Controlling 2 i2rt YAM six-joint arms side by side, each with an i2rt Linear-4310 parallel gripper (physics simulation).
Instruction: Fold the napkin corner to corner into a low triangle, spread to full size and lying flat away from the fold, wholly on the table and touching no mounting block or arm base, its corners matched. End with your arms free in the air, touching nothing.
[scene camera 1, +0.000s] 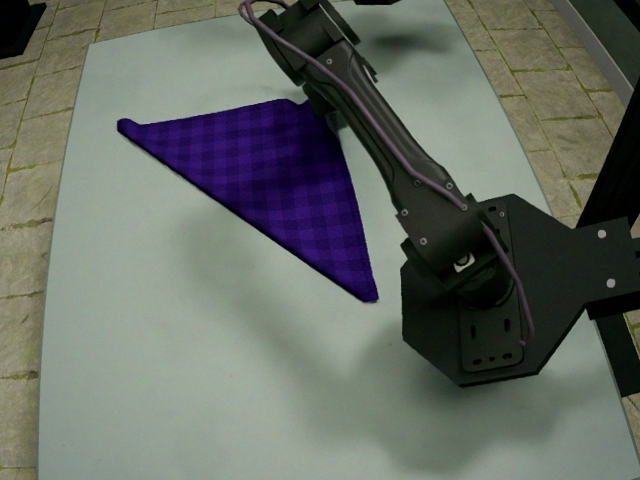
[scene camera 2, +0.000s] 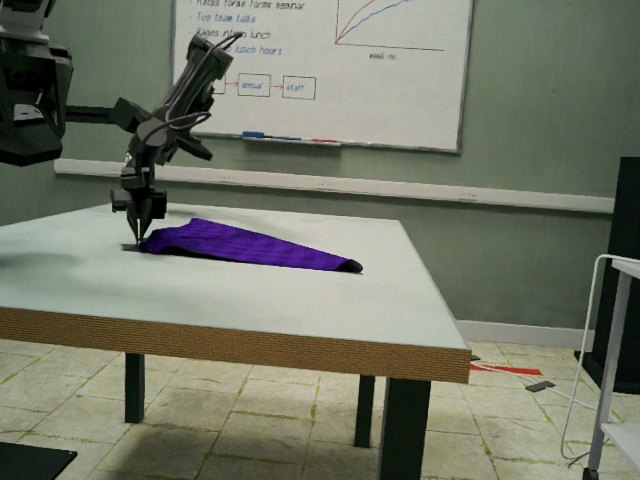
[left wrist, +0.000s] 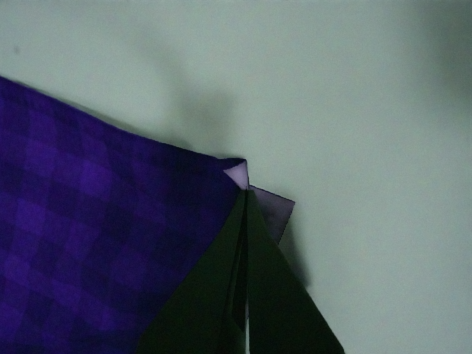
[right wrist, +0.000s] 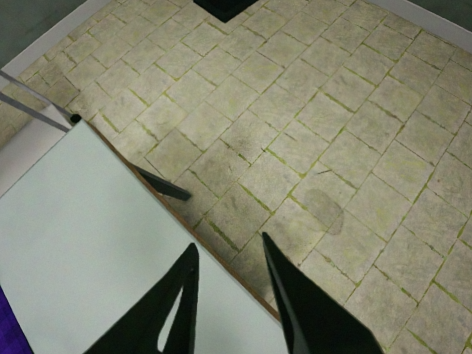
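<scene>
The purple checked napkin (scene camera 1: 268, 175) (scene camera 2: 232, 245) (left wrist: 75, 210) (right wrist: 11, 327) is folded into a triangle on the table, its fold a long diagonal edge in scene camera 1. The far end of the fold is raised and rounded. My left gripper (scene camera 2: 138, 242) (left wrist: 247, 196) is shut on the upper layer's corner, close above the table. In the left wrist view a small pale bit of the lower layer's corner sticks out past the fingertips, so the corners are slightly apart. The cloth near the held corner is puffed up. My right gripper (right wrist: 229, 243) is open and empty, high up, away from the napkin.
The left arm's base plate (scene camera 1: 434, 330) lies a small gap from the napkin's near corner in scene camera 1. The table (scene camera 1: 155, 361) (scene camera 2: 232, 310) (right wrist: 90, 225) has its edge below the right gripper. A white cart (scene camera 2: 612, 315) stands beyond the table at the right in scene camera 2.
</scene>
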